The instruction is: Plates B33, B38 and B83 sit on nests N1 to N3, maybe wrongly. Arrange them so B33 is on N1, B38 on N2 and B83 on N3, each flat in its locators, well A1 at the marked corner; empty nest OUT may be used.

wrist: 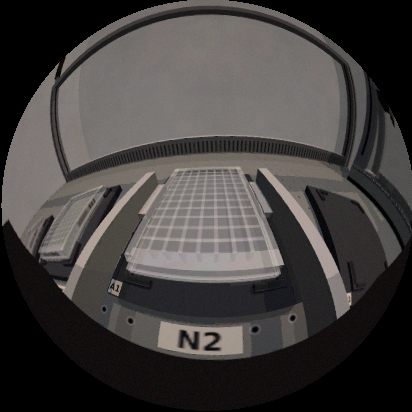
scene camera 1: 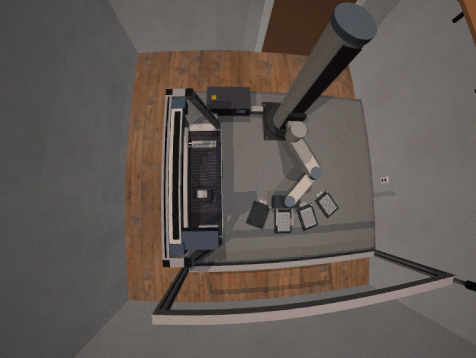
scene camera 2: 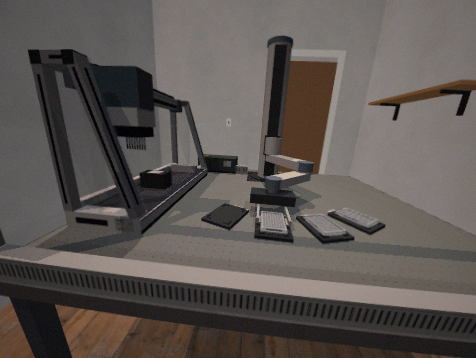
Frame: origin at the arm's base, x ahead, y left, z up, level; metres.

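Where they show: gripper, between the fingertips: [wrist: 204, 177] [scene camera 1: 284, 225] [scene camera 2: 273, 222]; arm's base, origin of its link: [scene camera 1: 282, 121].
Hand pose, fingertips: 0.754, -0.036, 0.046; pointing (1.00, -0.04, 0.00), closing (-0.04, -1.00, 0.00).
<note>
Things, the pixels of their top centre, and the offset from my fingertips, as dx, dy, dz. "spot": a spot on its surface instead.
- nest N2, centre of its top: [wrist: 205, 205] [scene camera 2: 272, 222] [scene camera 1: 283, 221] -0.024, +0.001, -0.016
- A1 mark, centre of its top: [wrist: 114, 286] -0.097, +0.058, -0.021
- Nest N3, centre of its top: [wrist: 361, 227] [scene camera 2: 226, 212] [scene camera 1: 258, 215] -0.076, -0.173, -0.016
- second plate, centre of its top: [wrist: 66, 214] [scene camera 2: 323, 222] [scene camera 1: 308, 217] -0.043, +0.183, -0.006
- third plate, centre of its top: [scene camera 2: 356, 215] [scene camera 1: 328, 204] -0.126, +0.343, -0.006
- dark box, a spot on its surface: [scene camera 1: 228, 100] spot: -0.850, -0.366, +0.082
My gripper [scene camera 1: 283, 220] [scene camera 2: 273, 220] [wrist: 204, 177] is shut on a clear-edged, gridded plate, with its fingers along the two long sides. The plate is low over nest N2 [scene camera 2: 274, 237] [wrist: 200, 296], its near edge at the corner locators; whether it is fully flat cannot be told. The A1 mark [wrist: 115, 287] is at the nest's near left corner in the wrist view. Nest N3 [scene camera 1: 258, 215] [scene camera 2: 225, 216] [wrist: 350, 225] is bare. A second plate [scene camera 1: 308, 217] [scene camera 2: 325, 225] [wrist: 75, 220] and a third plate [scene camera 1: 327, 204] [scene camera 2: 356, 218] sit on the other nests. Plate codes are unreadable.
A gantry machine [scene camera 1: 176, 175] [scene camera 2: 107, 150] with a dark deck stands left of the nests. A dark box [scene camera 1: 228, 100] [scene camera 2: 221, 163] stands behind at the left of the arm's column [scene camera 1: 320, 70] [scene camera 2: 276, 110]. The table's front edge [scene camera 2: 200, 270] lies beyond the nests.
</note>
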